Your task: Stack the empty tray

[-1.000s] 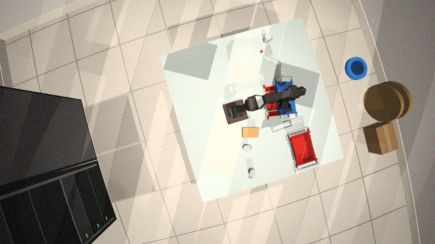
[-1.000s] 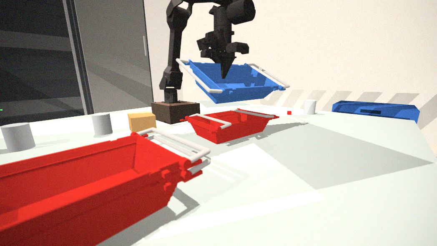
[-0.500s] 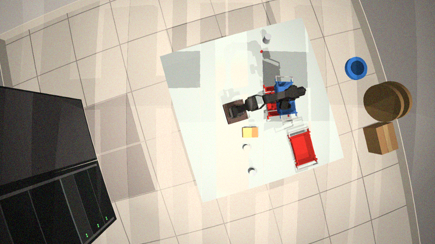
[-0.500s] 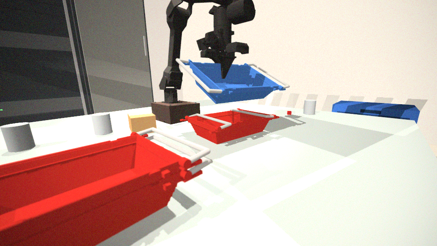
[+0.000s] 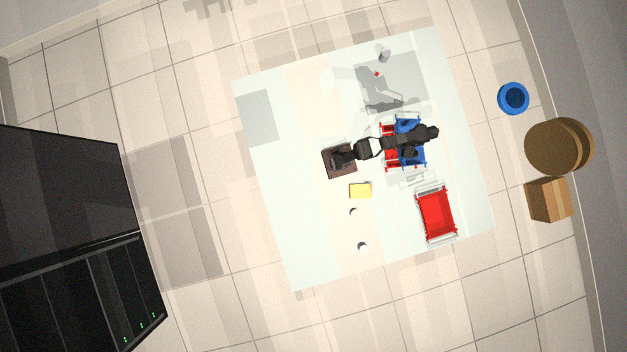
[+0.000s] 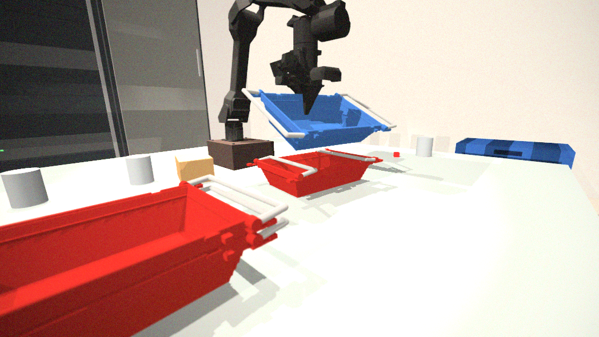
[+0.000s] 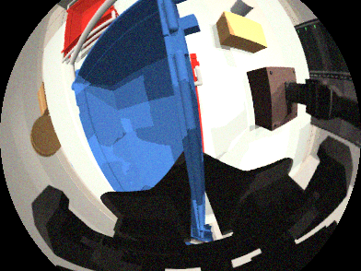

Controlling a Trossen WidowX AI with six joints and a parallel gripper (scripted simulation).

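Now: gripper tip 70 mm short of the blue tray and 10 mm to the left of it. Also, from my gripper tip: tan block: 240 mm behind, 190 mm to the right, 140 mm below; red cube: 70 mm ahead, 430 mm to the left, 160 mm below.
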